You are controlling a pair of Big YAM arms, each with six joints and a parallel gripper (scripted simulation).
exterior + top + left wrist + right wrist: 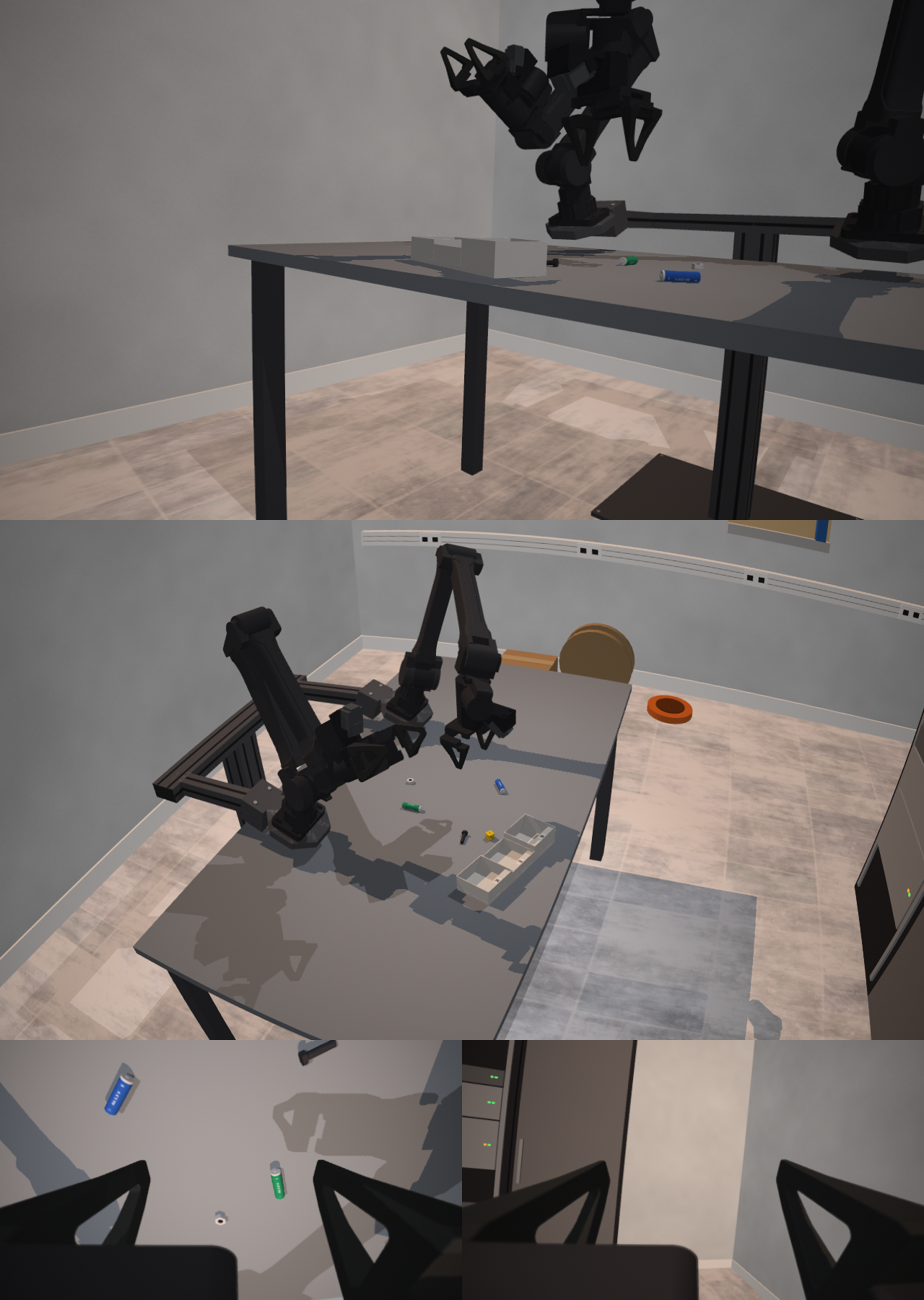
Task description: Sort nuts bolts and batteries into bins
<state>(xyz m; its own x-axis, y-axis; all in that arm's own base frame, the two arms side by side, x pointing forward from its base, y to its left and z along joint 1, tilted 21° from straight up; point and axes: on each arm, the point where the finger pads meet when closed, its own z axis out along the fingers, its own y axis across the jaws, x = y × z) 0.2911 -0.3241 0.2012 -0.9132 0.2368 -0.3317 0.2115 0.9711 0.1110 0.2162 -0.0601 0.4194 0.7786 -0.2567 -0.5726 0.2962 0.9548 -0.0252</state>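
The hex nut lies 210 mm behind my left hand, 70 mm to the left of it and 170 mm below it. Also, from my left hand: yellow die 70 mm ahead, 70 mm to the right, 160 mm below; then blue battery 20 mm ahead, 130 mm to the left, 160 mm below; then black bolt 10 mm ahead, 90 mm to the right, 160 mm below.
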